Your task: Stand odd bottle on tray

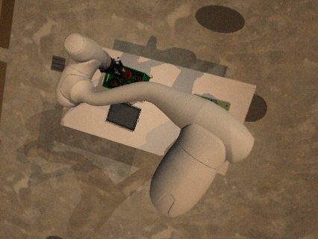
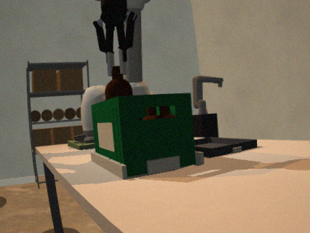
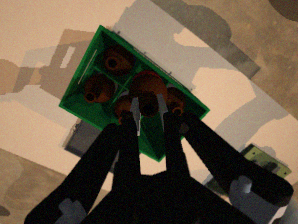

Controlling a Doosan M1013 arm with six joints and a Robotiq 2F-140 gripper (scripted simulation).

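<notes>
Now: the brown bottle 90 mm below my hand. The rest, counted from my hand: green crate (190 mm below, 40 mm to the left); then dark tray (310 mm to the left, 260 mm below, 20 mm behind).
</notes>
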